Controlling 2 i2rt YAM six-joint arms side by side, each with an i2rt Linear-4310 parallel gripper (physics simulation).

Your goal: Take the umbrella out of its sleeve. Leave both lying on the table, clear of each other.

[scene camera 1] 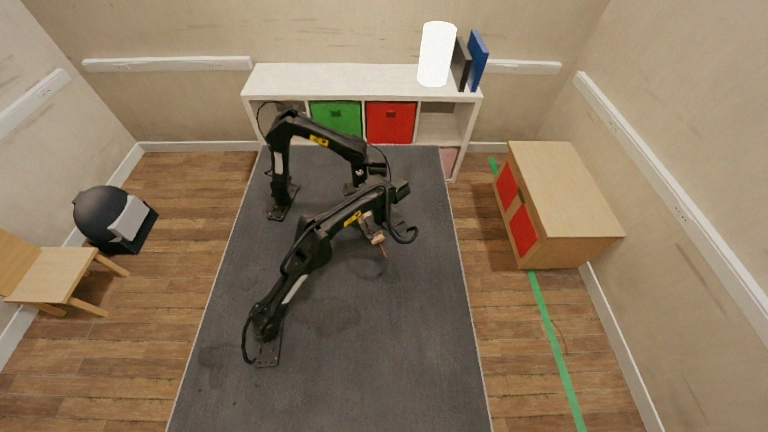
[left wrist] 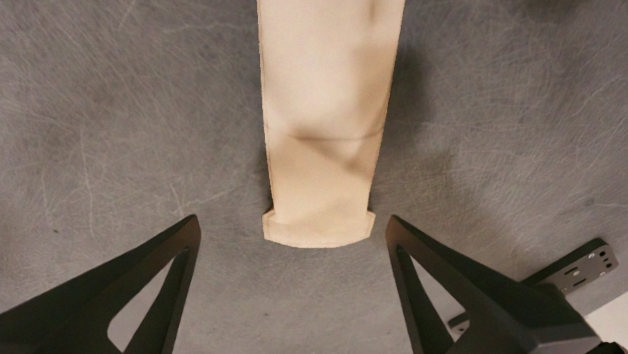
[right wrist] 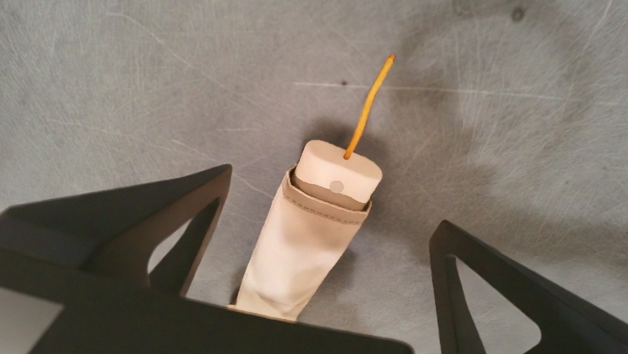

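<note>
The cream sleeve (scene camera 1: 368, 224) (left wrist: 327, 90) (right wrist: 302, 245) lies on the grey table, partly hidden by the right arm in the scene view. The umbrella is inside it; its pale handle end (right wrist: 325, 167) sticks out of the open mouth, with an orange cord (scene camera 1: 383, 249) (right wrist: 367, 107). My left gripper (left wrist: 295, 224) is open, its fingertips either side of the sleeve's closed end in the left wrist view, touching nothing. My right gripper (right wrist: 338, 205) is open, its fingertips either side of the mouth and handle in the right wrist view, apart from both. Their heights above the table are hard to judge.
The two arms are close together above the dark table (scene camera 1: 397, 343), the right arm's forearm crossing in front of the sleeve. A white shelf unit (scene camera 1: 322, 77) with a green bin (scene camera 1: 337, 119) and a red bin (scene camera 1: 390, 123) stands behind. A wooden cabinet (scene camera 1: 571, 188) stands at the right.
</note>
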